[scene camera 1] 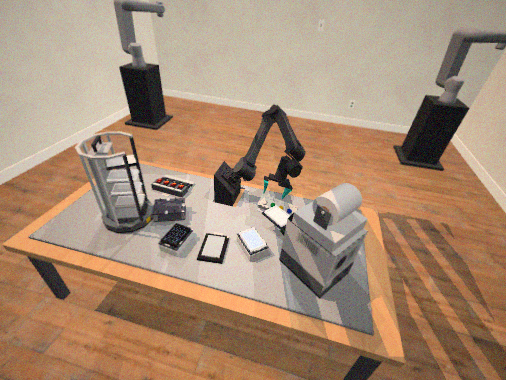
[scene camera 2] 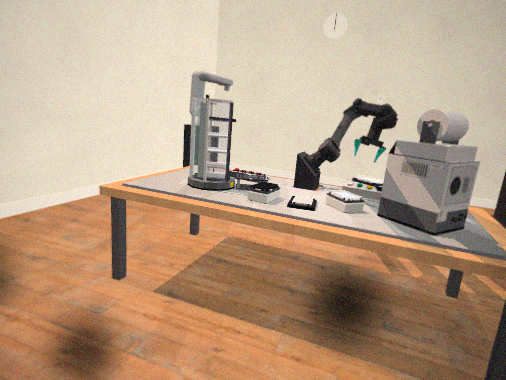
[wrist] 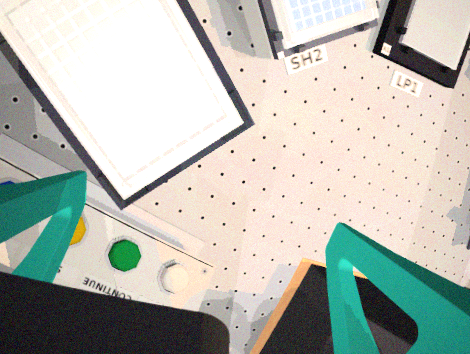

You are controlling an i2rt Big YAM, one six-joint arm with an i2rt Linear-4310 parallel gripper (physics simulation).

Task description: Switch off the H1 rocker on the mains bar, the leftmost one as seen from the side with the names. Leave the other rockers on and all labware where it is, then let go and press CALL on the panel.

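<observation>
My gripper is open and empty, pointing down above the button panel. In the wrist view the panel shows a white button, a green button, a yellow button partly behind the left finger, and an edge of a blue button. The word CONTINUE is readable; a CALL name is not. The mains bar, with its row of red rockers, lies at the back left, far from the gripper. Its rocker states are too small to tell.
A white plate in a dark frame stands beside the panel. SH2, LP1, and a dark-topped stand stand in front. A big grey machine is right; a round glazed tower is left.
</observation>
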